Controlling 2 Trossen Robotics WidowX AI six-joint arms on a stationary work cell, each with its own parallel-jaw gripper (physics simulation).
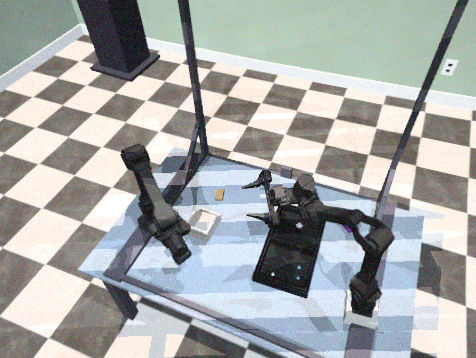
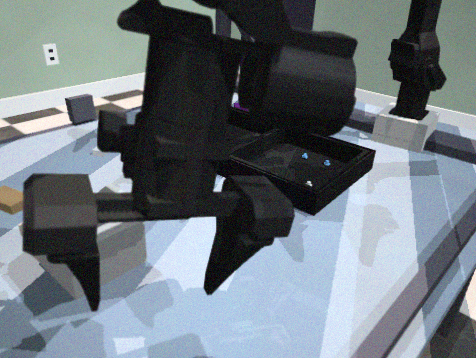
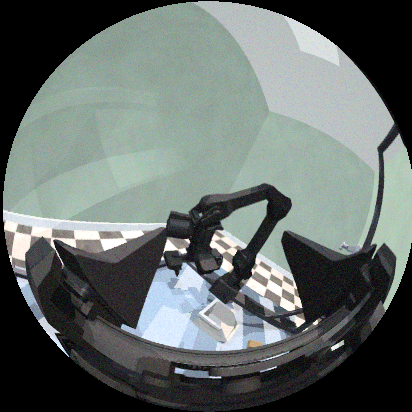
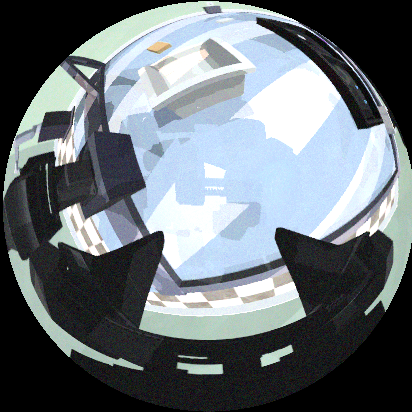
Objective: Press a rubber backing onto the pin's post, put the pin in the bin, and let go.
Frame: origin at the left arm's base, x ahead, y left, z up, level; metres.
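Where they show: left gripper, fingertip midpoint: (image 1: 244,201) (image 3: 227,235); right gripper, fingertip midpoint: (image 2: 154,299) (image 3: 188,273) (image 4: 221,235); left arm's base at its link origin: (image 1: 362,306) (image 2: 408,113); right arm's base at its link origin: (image 3: 231,281) (image 4: 84,179).
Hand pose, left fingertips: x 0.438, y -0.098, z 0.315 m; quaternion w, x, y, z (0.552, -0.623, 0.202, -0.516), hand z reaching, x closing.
Observation:
Each offset is from my left fingertips to the top centre of the thing. "pt": to the spot under its first point.
The black tray {dz -0.335, dx -0.164, dy -0.097 m} (image 1: 280,287) (image 2: 345,182) has two compartments. Its near compartment holds two small blue pieces {dz -0.358, dx -0.207, dy -0.017 m} (image 1: 299,267) {dz -0.361, dx -0.211, dy +0.027 m} (image 2: 327,163) and a small white piece {dz -0.361, dx -0.116, dy +0.037 m} (image 1: 272,274) (image 2: 309,183). A larger white piece {dz -0.359, dx -0.175, dy -0.212 m} (image 1: 299,225) lies in the far compartment. Which is pin or backing is too small to tell. The pale open bin {pt dz -0.296, dx +0.196, dy -0.038 m} (image 1: 201,230) (image 2: 120,250) (image 3: 212,327) (image 4: 215,97) stands left of the tray. My left gripper (image 1: 246,202) is open and empty, above the table between bin and tray. My right gripper (image 2: 151,301) (image 4: 221,235) is open and empty, high over the table.
A tan block {dz -0.359, dx +0.207, dy -0.287 m} (image 1: 219,194) (image 2: 11,199) (image 3: 255,344) (image 4: 159,47) lies behind the bin. A dark box {dz -0.316, dx -0.065, dy -0.484 m} (image 1: 286,172) (image 2: 81,109) stands at the far table edge. A purple object {dz -0.360, dx -0.371, dy -0.263 m} (image 1: 347,228) (image 2: 241,106) shows beyond the tray. The left arm reaches over the tray. Frame posts rise at the table's edges.

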